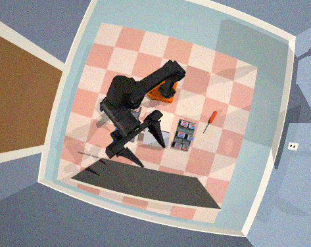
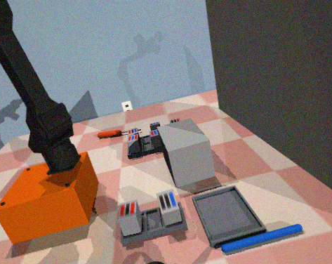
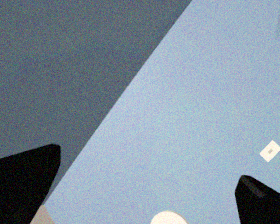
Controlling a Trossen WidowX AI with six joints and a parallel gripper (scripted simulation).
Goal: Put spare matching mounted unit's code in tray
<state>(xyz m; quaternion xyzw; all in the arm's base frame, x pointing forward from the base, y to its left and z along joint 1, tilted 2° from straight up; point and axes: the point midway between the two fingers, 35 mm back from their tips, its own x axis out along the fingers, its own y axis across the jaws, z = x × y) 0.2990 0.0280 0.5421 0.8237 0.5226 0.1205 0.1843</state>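
Right now the spare is 90 mm behind my gripper tip, 150 mm to the left of it and 610 mm below it. The rest, counted from my gripper tip: blue pen 110 mm ahead, 260 mm to the right, 640 mm below; mounted unit 10 mm behind, 20 mm to the left, 600 mm below; grey tray 60 mm ahead, 190 mm to the right, 650 mm below.
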